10 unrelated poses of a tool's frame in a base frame.
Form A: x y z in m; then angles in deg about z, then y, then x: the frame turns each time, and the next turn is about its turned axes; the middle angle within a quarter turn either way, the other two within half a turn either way.
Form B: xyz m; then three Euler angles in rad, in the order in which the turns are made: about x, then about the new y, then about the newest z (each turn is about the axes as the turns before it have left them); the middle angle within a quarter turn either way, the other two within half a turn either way. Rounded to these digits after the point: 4 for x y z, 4 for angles.
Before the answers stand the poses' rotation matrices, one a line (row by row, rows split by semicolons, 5 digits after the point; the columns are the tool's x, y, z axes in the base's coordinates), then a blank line. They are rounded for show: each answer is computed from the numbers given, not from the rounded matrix.
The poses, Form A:
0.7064 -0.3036 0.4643 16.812 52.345 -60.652
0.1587 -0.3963 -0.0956 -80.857 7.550 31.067
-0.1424 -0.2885 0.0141 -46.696 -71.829 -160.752
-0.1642 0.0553 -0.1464 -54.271 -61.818 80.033
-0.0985 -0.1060 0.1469 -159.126 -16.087 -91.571
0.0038 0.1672 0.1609 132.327 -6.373 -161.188
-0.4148 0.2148 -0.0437 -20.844 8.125 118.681
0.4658 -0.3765 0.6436 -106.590 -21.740 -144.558
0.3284 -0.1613 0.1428 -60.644 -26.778 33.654
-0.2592 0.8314 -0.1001 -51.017 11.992 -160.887
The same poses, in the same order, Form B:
0.58479 -0.80236 0.11933; 0.17669 0.26957 0.94663; -0.79170 -0.53250 0.29941
0.15752 0.85646 -0.49160; -0.97874 0.06917 -0.19311; -0.13139 0.51157 0.84914
0.21389 -0.47222 0.85514; -0.22694 -0.87547 -0.42668; 0.95013 -0.10281 -0.29442
0.27579 -0.36645 -0.88863; -0.38339 0.80582 -0.45129; 0.88145 0.46515 0.08174
-0.89778 -0.26858 0.34908; -0.34236 -0.07308 -0.93672; 0.27710 -0.96048 -0.02634
-0.66920 0.67572 -0.30915; 0.73475 0.66385 -0.13945; 0.11100 -0.32047 -0.94073
0.92517 -0.05489 -0.37556; -0.35225 -0.49264 -0.79575; -0.14133 0.86850 -0.47512
-0.26521 -0.84211 0.46958; -0.89021 0.02677 -0.45477; 0.37040 -0.53863 -0.75676
0.43766 0.60311 -0.66686; -0.77812 0.62569 0.05519; 0.45053 0.49475 0.74313
0.61536 -0.77728 0.13102; -0.76037 -0.54153 0.35859; -0.20778 -0.32029 -0.92425

0.7064 -0.3036 0.4643 -1.2645 0.1196 0.9410
0.1587 -0.3963 -0.0956 0.2236 -0.5139 -1.3889
-0.1424 -0.2885 0.0141 2.1748 1.0258 1.1455
-0.1642 0.0553 -0.1464 1.3916 -1.0943 0.9256
-0.0985 -0.1060 0.1469 1.5989 0.3566 2.8509
0.0038 0.1672 0.1609 2.9944 -0.3143 -2.3513
-0.4148 0.2148 -0.0437 2.1091 -0.3850 0.0593
0.4658 -0.3765 0.6436 2.6005 0.4888 1.8759
0.3284 -0.1613 0.1428 -0.0741 -0.7300 -0.9430
-0.2592 0.8314 -0.1001 -2.7715 0.1314 0.9011

